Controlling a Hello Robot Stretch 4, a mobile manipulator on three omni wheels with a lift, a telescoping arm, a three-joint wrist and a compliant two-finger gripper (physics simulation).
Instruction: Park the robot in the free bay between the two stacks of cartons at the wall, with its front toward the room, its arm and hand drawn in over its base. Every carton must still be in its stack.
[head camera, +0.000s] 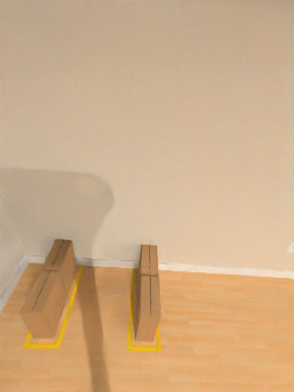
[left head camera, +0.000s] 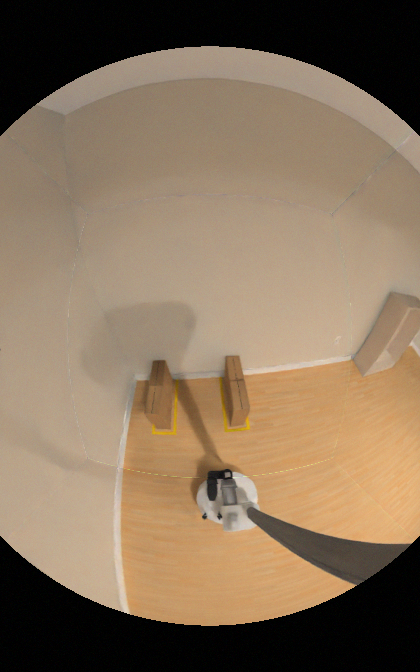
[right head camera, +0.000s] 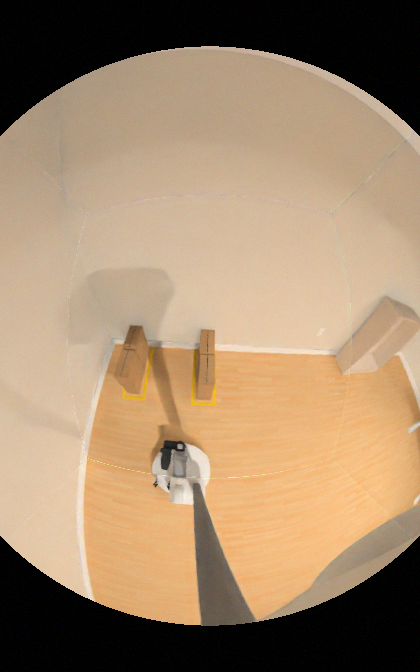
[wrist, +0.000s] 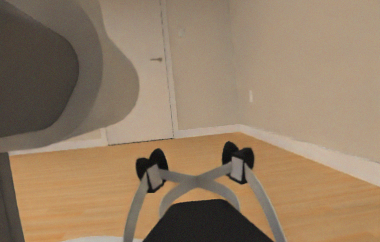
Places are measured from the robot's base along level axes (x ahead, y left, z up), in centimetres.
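Where they show: gripper, fingertip midpoint: (wrist: 194, 158).
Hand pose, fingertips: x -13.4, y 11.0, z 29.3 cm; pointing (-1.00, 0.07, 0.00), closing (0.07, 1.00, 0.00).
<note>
After its pixels a point has its place.
The left carton stack (head camera: 49, 300) @(x 69.4, y 42.9, z 30.7 cm) (left head camera: 160, 400) (right head camera: 131, 367) and the right carton stack (head camera: 148, 305) @(x 67.3, y -14.6, z 33.3 cm) (left head camera: 237, 395) (right head camera: 206, 372) stand upright near the wall. The free bay (head camera: 114, 305) (left head camera: 210, 400) (right head camera: 181, 372) between them is crossed by a shadow. My white base (left head camera: 250, 492) (right head camera: 201, 462) is on the floor before the stacks, apart from both and outside the bay. The arm and hand are drawn in over the base, with the fingers near its edge. My gripper (wrist: 194, 158) @(x -13.4, y 11.0, z 29.3 cm) (left head camera: 212, 516) (right head camera: 162, 485) is open, with nothing between the fingertips. The head camera faces the carton wall.
Yellow tape (head camera: 45, 346) @(x 57.8, y 46.3, z -2.6 cm) edges the left stack, and more yellow tape (head camera: 144, 349) @(x 57.2, y -15.9, z -2.7 cm) edges the right one. A side wall (left head camera: 95, 500) (right head camera: 55, 480) is at the left. A tall beige cabinet (left head camera: 380, 340) (right head camera: 372, 332) stands far right. The wrist view shows a door (wrist: 150, 90) @(x -257.7, y -14.0, z 55.7 cm).
</note>
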